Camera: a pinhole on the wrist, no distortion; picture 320 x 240 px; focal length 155.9 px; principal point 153.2 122.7 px. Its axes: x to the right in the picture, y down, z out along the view. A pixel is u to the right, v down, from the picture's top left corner.
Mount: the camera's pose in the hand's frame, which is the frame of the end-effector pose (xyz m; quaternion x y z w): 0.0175 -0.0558 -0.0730 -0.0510 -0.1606 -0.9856 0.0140
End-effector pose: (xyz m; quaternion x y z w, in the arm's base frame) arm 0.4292 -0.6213 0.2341 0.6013 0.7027 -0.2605 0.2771
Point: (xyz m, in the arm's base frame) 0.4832 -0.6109 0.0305
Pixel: 88.6 99.1
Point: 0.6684 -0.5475 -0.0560
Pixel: 71.0 29.7
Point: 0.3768 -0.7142 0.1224
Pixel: 168.9 179.3
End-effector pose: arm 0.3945 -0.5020 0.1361 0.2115 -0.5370 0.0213 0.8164
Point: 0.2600 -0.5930 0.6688
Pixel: 31.0 114.2
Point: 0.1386 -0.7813 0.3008
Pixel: 143.6 206.5
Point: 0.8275 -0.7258 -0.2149
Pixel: behind the camera
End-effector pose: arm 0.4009 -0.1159 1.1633 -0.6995 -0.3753 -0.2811 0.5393
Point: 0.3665 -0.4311 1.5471
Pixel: behind the camera
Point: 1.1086 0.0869 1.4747
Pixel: outside the picture
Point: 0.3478 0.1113 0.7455
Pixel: 292.1 90.6
